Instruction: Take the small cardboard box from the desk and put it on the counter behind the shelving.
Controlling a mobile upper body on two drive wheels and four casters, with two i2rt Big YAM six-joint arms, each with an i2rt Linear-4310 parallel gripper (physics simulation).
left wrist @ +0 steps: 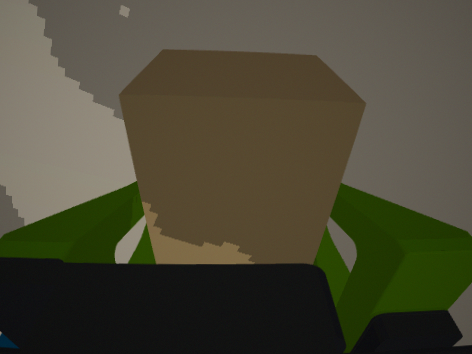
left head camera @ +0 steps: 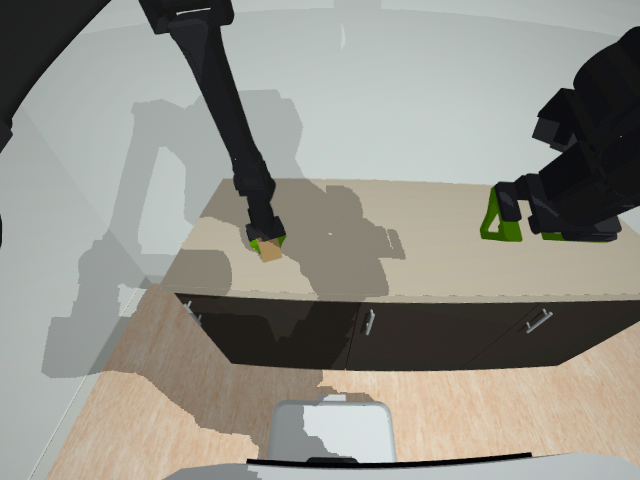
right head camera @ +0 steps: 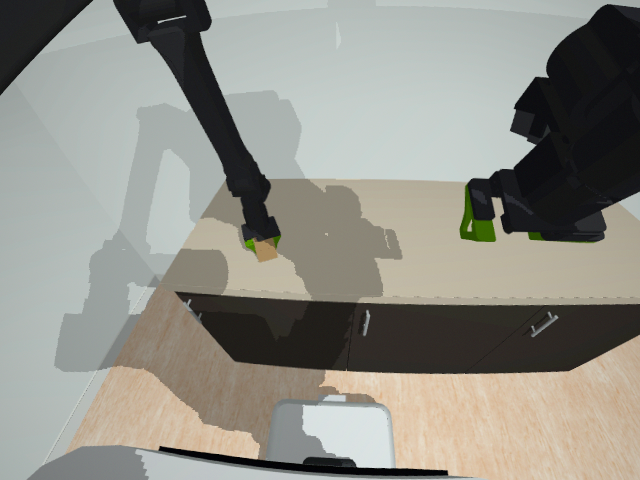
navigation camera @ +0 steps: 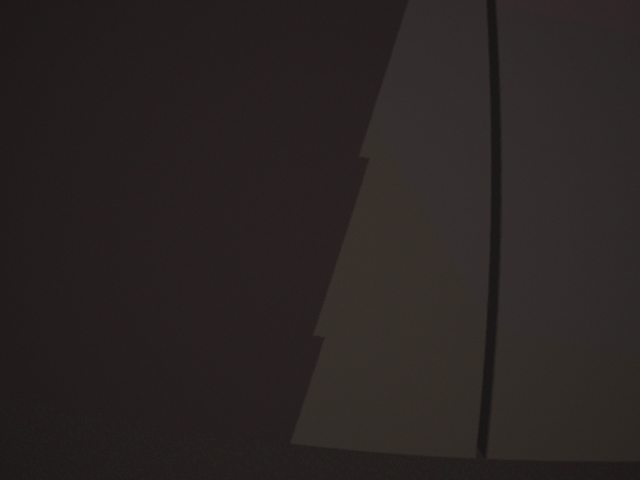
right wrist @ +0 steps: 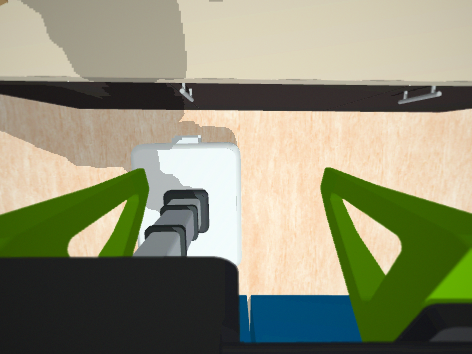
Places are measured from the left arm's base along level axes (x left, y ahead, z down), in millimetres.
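Pixels of known places: left gripper, fingertip midpoint: (left wrist: 235, 177) (left head camera: 270, 250) (right head camera: 266, 250); right gripper, fingertip midpoint: (left head camera: 512, 234) (right head camera: 495, 234) (right wrist: 234, 177).
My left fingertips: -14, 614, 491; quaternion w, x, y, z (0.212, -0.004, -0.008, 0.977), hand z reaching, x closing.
Note:
Ahead of a thing's pixels: the offset from my left fingertips to its top centre, as dx, dy, dz. "spot": to the spot under its first point. Level surfaces: height alone.
The small cardboard box {+4, +9, -41} (left head camera: 270, 251) (right head camera: 266, 250) (left wrist: 240, 150) is tan and sits between the green fingers of my left gripper (left head camera: 268, 242) (right head camera: 263, 242) (left wrist: 235, 177), which is shut on it. It shows over the left part of the counter {dz +9} (left head camera: 439, 258) (right head camera: 429, 263) (right wrist: 300, 45); whether its underside touches the top cannot be told. My right gripper (left head camera: 532, 238) (right head camera: 511, 238) (right wrist: 234, 177) is open and empty, over the right part of the counter in the head views. The desk and the shelving do not show in a form I can make out.
Dark cabinet doors {spot: -510, -137, +318} (left head camera: 413, 335) (right head camera: 408, 338) with metal handles form the counter's front. A pale wall (left head camera: 413, 103) (right head camera: 403, 103) rises behind it, and another stands at the left. My white base (left head camera: 356, 428) (right head camera: 356, 428) (right wrist: 215, 165) stands before the doors on the wooden floor {dz +919} (left head camera: 465, 408). The navigation view is very dark.

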